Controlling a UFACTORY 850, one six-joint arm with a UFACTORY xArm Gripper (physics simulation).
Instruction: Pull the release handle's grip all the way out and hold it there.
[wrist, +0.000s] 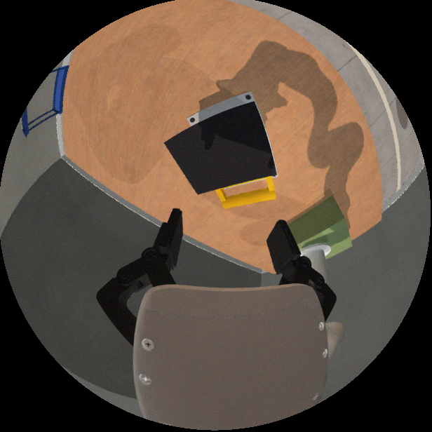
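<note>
The release handle's yellow grip (249, 199) sticks out from the lower edge of a black-topped housing (227, 147) in the middle of the wrist view. Its two short side arms run back to the housing, with tabletop showing between them and the bar. The housing sits on a light grey mounting plate (220, 109) with dark bolts. My gripper (229, 226) is open, with nothing between its fingers. In the view the grip lies just above the gap between the fingertips, closer to the right finger, and is not touched by them. The height between them is hard to tell.
A green block (322, 222) with a white cylindrical arm part by it stands at the right, partly behind the right finger. The orange-brown wooden table (115, 100) carries the arm's shadow. A blue cart (60, 90) is beyond its left edge. Dark grey walls are at the lower left.
</note>
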